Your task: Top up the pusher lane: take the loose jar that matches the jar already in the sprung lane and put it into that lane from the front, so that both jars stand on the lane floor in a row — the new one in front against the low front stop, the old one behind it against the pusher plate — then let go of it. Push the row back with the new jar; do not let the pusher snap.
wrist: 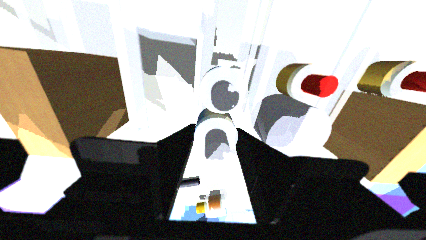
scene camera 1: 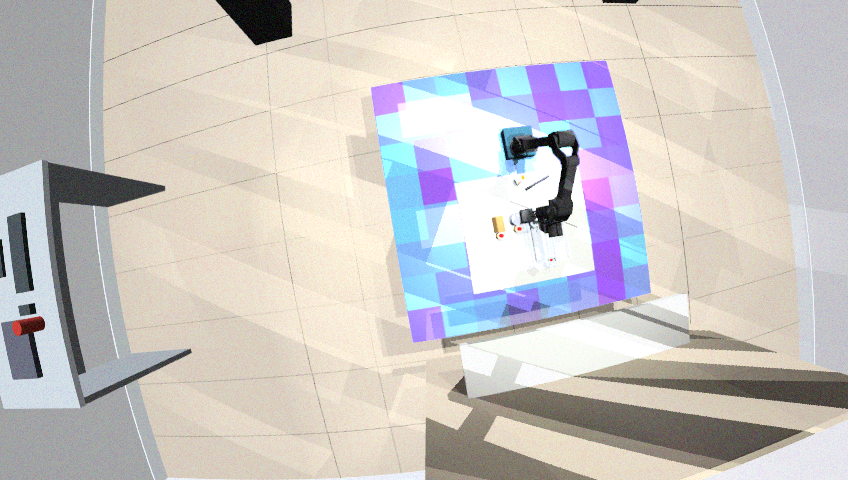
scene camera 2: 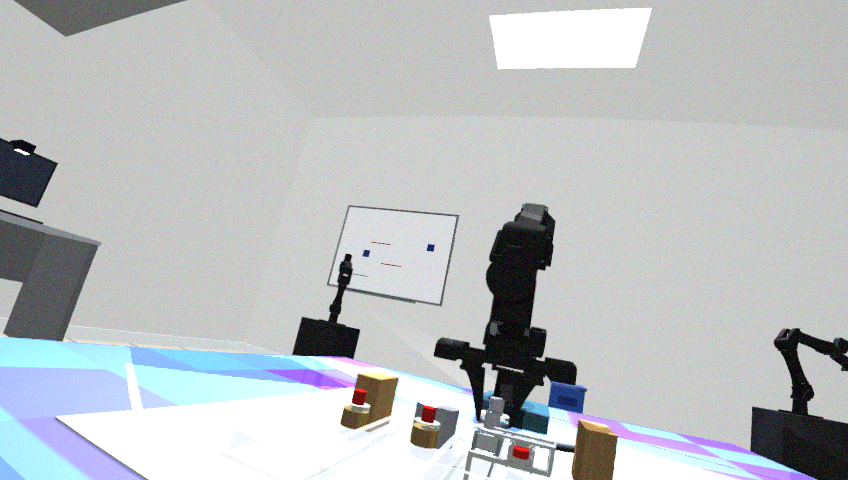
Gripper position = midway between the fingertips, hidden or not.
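You'd see my gripper here (scene camera 2: 493, 424), and it's visible from the wrist too (wrist: 215, 129). There's a jar (wrist: 215, 135), and there's a tan box (wrist: 60, 96) as well.
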